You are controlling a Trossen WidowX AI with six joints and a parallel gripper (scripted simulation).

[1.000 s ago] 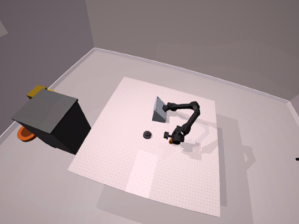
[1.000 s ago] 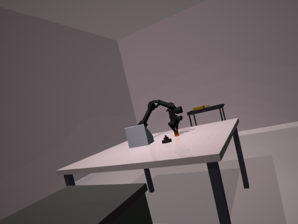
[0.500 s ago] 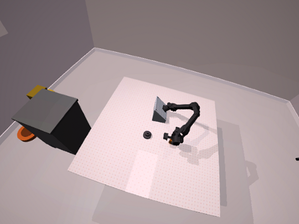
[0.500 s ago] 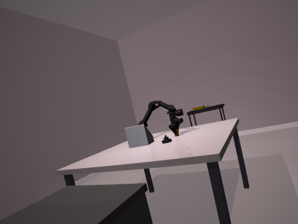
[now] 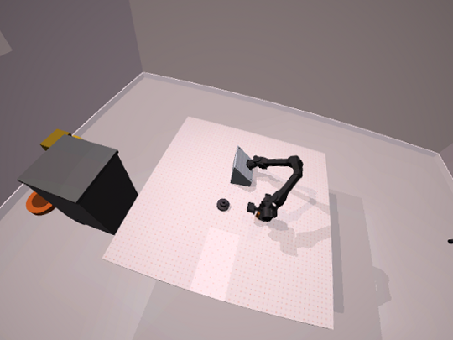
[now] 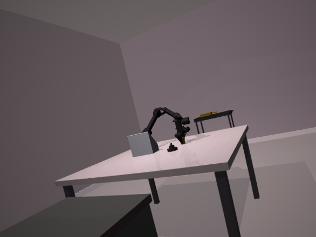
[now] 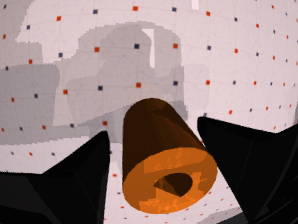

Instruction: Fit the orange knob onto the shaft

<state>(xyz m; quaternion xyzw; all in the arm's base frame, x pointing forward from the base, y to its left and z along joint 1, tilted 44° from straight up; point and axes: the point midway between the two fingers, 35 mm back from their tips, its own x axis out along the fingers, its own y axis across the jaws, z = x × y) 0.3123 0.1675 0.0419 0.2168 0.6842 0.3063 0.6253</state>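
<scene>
Now: the dark round pedestal 24 cm to the right of my gripper tip and 2 cm above it. Round my gripper tip: orange knob 2 cm above.
</scene>
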